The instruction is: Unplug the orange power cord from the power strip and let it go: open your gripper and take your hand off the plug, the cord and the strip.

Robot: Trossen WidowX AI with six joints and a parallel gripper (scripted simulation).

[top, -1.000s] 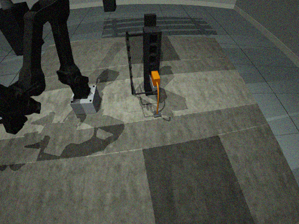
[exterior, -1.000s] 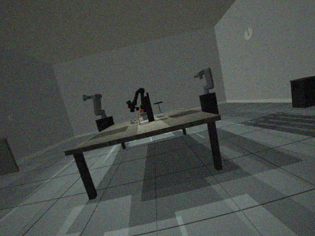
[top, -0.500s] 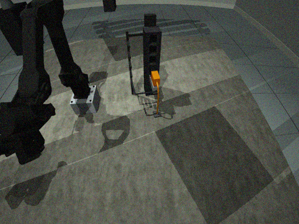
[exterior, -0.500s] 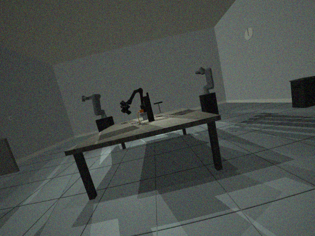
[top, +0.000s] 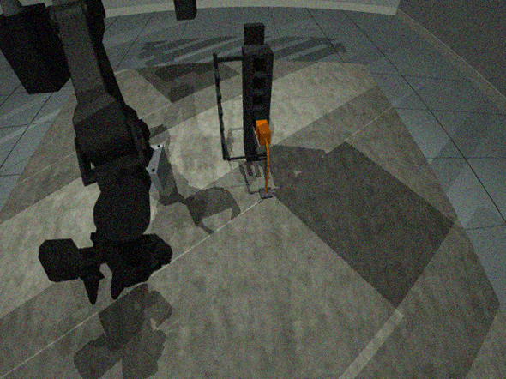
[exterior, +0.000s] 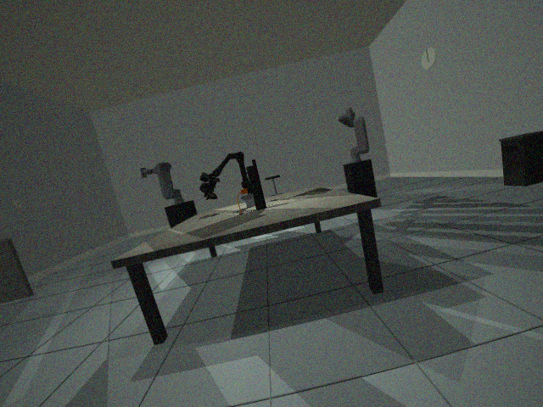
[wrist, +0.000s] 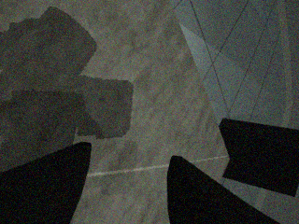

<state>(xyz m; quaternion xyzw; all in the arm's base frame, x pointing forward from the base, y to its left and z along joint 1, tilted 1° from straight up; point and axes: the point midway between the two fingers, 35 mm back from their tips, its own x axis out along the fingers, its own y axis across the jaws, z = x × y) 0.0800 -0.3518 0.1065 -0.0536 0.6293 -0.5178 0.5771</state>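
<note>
My gripper tip is now 400 mm to the right of the orange plug and 240 mm short of it.
</note>
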